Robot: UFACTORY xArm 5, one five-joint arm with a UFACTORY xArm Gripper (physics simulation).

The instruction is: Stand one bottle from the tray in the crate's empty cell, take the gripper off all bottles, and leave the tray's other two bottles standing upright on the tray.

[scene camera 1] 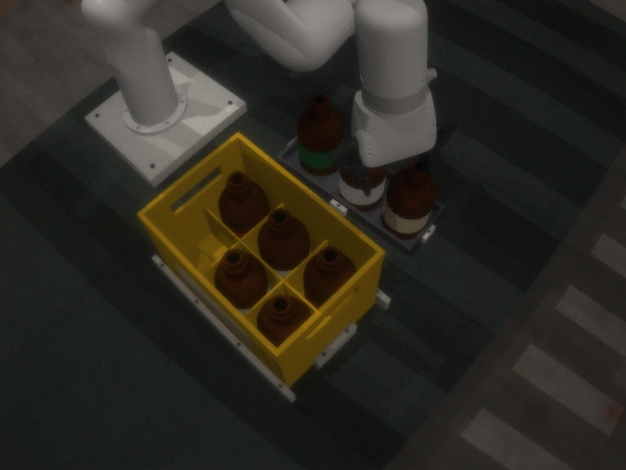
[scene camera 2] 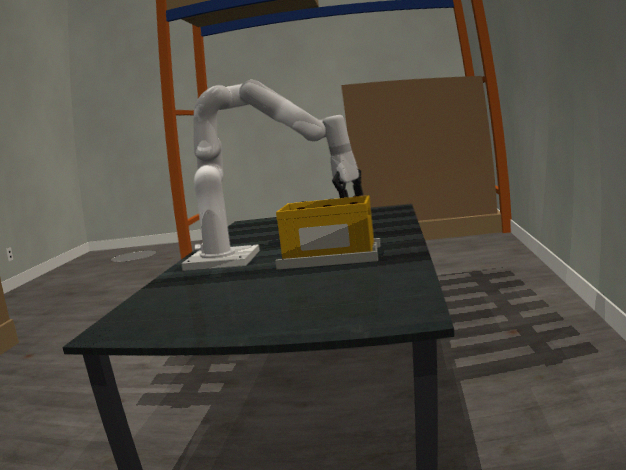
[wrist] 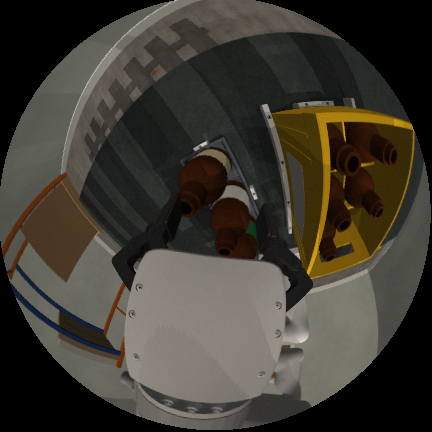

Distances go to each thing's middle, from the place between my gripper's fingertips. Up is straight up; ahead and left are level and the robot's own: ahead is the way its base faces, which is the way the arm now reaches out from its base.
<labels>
Now: the green-labelled bottle (scene camera 1: 320, 128) 18 cm behind my hand and 8 cm below it. Round my hand: pale rail (scene camera 1: 250, 357) 30 cm to the right, 14 cm below, 2 cm behind.
</labels>
